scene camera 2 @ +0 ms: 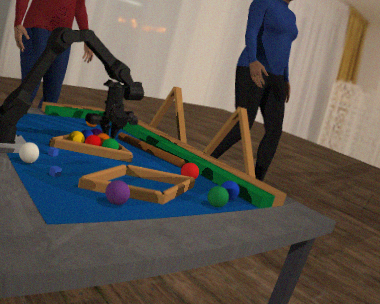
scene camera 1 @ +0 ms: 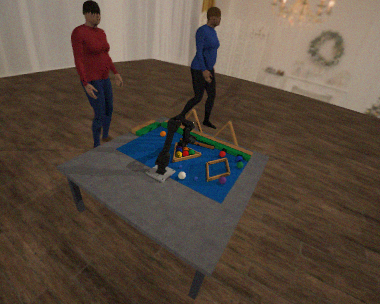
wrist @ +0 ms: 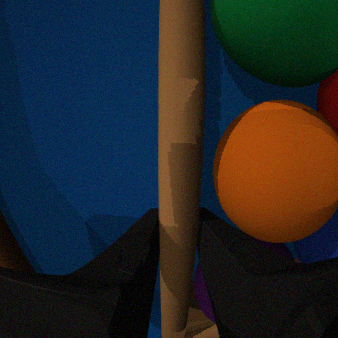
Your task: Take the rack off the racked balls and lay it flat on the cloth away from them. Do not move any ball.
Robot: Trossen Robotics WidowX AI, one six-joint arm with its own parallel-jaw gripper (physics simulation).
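Places are measured from the arm's base along level axes (x ahead, y left, z up), in millimetres.
Where they show: gripper, fingertip midpoint: (wrist: 176, 216); arm's base, link origin: (scene camera 2: 2, 140) (scene camera 1: 161, 171).
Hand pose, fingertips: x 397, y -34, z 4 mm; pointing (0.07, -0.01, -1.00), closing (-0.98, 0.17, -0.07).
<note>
Each offset is from my fingertips to the top centre of the thing. Level surfaces: height alone.
The triangular wooden rack {54 mm back, 16 mm left, 22 mm up} (scene camera 1: 187, 158) (scene camera 2: 95, 149) (wrist: 181, 100) lies around a group of racked balls on the blue cloth {18 mm down} (scene camera 2: 65, 200) (wrist: 90, 100). The group shows a yellow ball {142 mm back, 2 mm left, 38 mm up} (scene camera 1: 179, 154) (scene camera 2: 76, 137), a red ball {100 mm back, 41 mm right, 38 mm up} (scene camera 2: 93, 141), a green ball {55 mm back, 80 mm right, 38 mm up} (scene camera 2: 110, 144) (wrist: 285, 40), an orange ball {46 mm back, 19 mm right, 38 mm up} (scene camera 2: 103, 136) (wrist: 277, 172) and blue and purple ones, partly hidden. My gripper (scene camera 1: 184, 145) (scene camera 2: 111, 134) (wrist: 176, 216) points down at the rack's far side and is shut on that bar. The orange ball is close beside the right finger in the wrist view.
An empty four-sided wooden frame {140 mm back, 344 mm right, 12 mm up} (scene camera 1: 207, 171) (scene camera 2: 142, 193) lies near a purple ball {282 mm back, 412 mm right, 38 mm up} (scene camera 1: 222, 180) (scene camera 2: 118, 192). Loose red {70 mm ahead, 330 mm right, 38 mm up} (scene camera 2: 190, 171), green {14 mm back, 506 mm right, 38 mm up} (scene camera 2: 218, 196), blue {72 mm ahead, 485 mm right, 38 mm up} (scene camera 2: 231, 189) and white {377 mm back, 125 mm right, 38 mm up} (scene camera 2: 29, 153) balls and small blue cubes {343 mm back, 226 mm right, 3 mm up} (scene camera 2: 55, 171) stand around. A brown stick lies along the green cushion.
</note>
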